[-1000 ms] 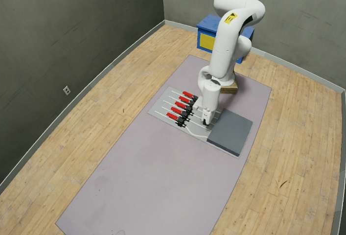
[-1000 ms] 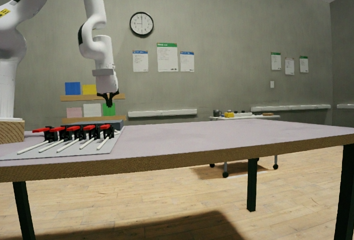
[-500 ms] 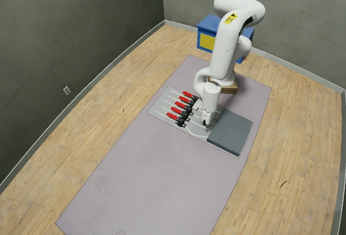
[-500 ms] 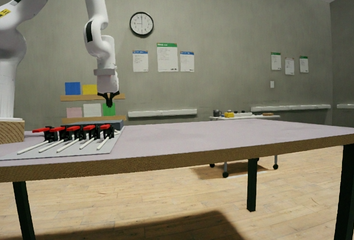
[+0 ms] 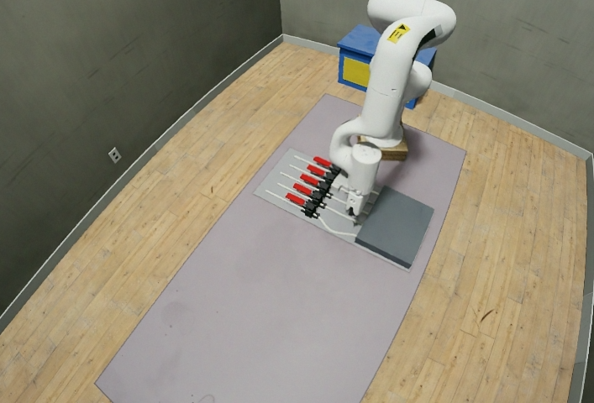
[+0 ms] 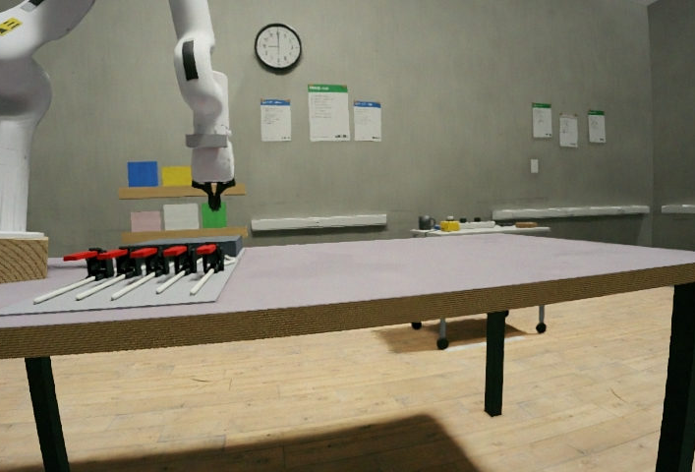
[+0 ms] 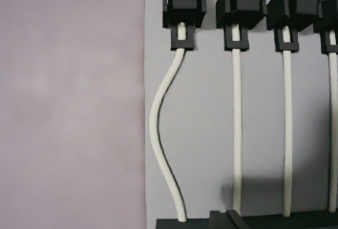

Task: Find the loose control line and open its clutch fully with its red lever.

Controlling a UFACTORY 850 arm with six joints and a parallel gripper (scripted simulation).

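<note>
The light grey plate lies 320 mm to the right of my hand, 140 mm below it and 90 mm behind it.
</note>
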